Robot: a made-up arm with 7 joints.
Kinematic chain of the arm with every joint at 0, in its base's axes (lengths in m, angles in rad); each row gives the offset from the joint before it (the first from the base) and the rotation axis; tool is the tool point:
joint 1: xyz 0 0 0.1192 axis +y
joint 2: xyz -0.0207 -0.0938 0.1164 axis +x
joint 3: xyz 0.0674 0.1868 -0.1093 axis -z
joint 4: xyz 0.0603 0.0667 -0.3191 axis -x
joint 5: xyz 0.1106 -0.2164 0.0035 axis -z
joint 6: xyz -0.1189 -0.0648 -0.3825 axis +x
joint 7: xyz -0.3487 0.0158 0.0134 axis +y
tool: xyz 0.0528 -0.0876 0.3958
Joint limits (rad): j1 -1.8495..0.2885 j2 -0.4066..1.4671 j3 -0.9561..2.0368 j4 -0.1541..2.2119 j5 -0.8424..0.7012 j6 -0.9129..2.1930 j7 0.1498..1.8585
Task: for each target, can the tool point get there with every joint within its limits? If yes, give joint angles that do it. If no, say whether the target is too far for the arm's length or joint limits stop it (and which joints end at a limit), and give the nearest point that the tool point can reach.
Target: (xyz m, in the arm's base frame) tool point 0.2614 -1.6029 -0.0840
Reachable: no: joint limits stop it (at a limit: joint 2, joint 5, joint 6, joint 7) | nearest point 0.2758 -1.0269 -0.0952 | short by 0.576 m
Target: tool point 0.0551 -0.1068 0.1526
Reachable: yes | joints -1.2415 0.9748 0.2510 1.8023 0.3640 1.5503 1.4716
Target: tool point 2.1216 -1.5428 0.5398
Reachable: no: too far | nearest point 1.0350 -0.7032 0.3244 | short by 1.390 m
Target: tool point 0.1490 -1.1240 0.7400
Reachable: no: joint limits stop it (at a limit: joint 1, joint 2, joint 5, joint 6, joint 7) | nearest point 0.1861 -0.9291 0.6498 | short by 0.218 m
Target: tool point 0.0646 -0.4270 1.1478
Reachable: no: joint limits stop it (at a limit: joint 1, joint 3, joint 5, joint 7) | nearest point 0.0771 -0.4229 1.0837 | short by 0.065 m
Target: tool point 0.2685 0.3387 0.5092
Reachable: yes | joints -1.2743 1.3257 -0.5335 0.6996 -0.4914 -0.5100 1.6388
